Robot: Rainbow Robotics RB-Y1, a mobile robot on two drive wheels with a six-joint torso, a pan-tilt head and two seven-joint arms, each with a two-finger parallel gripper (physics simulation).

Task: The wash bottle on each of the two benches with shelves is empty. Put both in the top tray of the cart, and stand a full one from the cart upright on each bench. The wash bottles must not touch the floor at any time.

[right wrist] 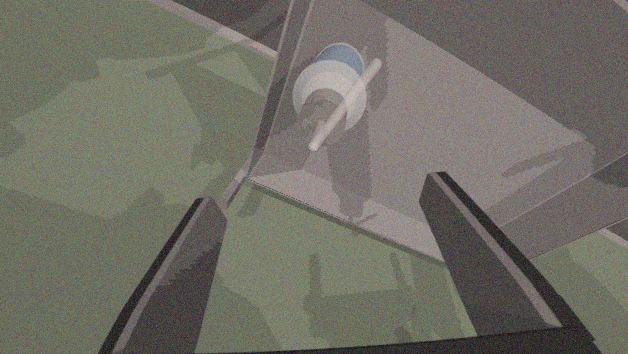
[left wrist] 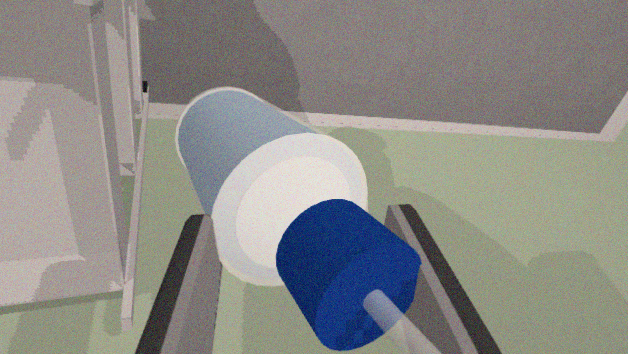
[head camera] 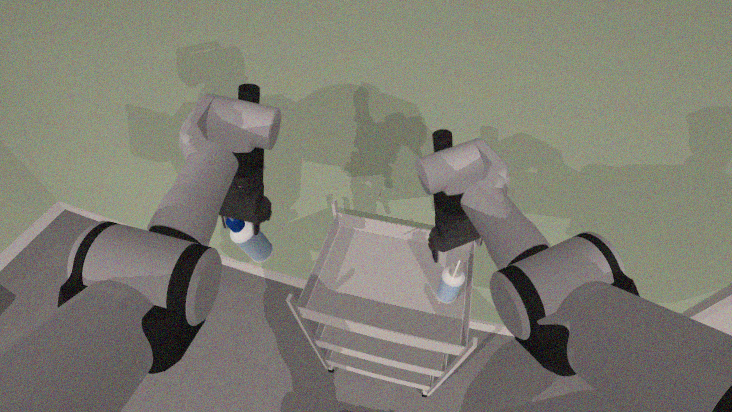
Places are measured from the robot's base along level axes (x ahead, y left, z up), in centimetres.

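Pixels of known places: left gripper, fingertip midpoint: [left wrist: 303, 229] [head camera: 241, 228]; right gripper, fingertip midpoint: [right wrist: 318, 198] [head camera: 457, 251].
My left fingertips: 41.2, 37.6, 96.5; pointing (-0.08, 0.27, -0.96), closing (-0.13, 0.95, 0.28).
For each thing: its top centre in the pictures, then the offset to it from my left fingertips, as dx, dy, dz. "pt": a spot on its surface instead.
- second wash bottle, middle of its top: [right wrist: 323, 136] [head camera: 458, 263] +8.1, -46.9, -12.7
- cart's side rail, surface spot: [left wrist: 135, 210] pt +26.8, -10.6, -37.9
My left gripper [head camera: 240, 225] [left wrist: 303, 229] is shut on a wash bottle [head camera: 256, 247] [left wrist: 225, 130] with a blue cap, white shoulder and pale blue body. The bottle is held tilted in the air, left of the cart in the head view. My right gripper [head camera: 457, 250] [right wrist: 318, 198] is open, with nothing between its fingers, over the far right corner of the cart [head camera: 379, 329] [right wrist: 400, 227]. A second wash bottle [head camera: 448, 291] [right wrist: 340, 54] with a greyish cap and pale nozzle stands in the top tray near its right side, beyond the right fingertips. The benches do not show.
The cart's side rail [left wrist: 135, 210] is at the left of the left wrist view. Lower shelf levels show under the top tray in the head view. The green floor [head camera: 589, 76] meets a grey area [head camera: 245, 317] along a pale border. Shadows of the robot lie on the floor.
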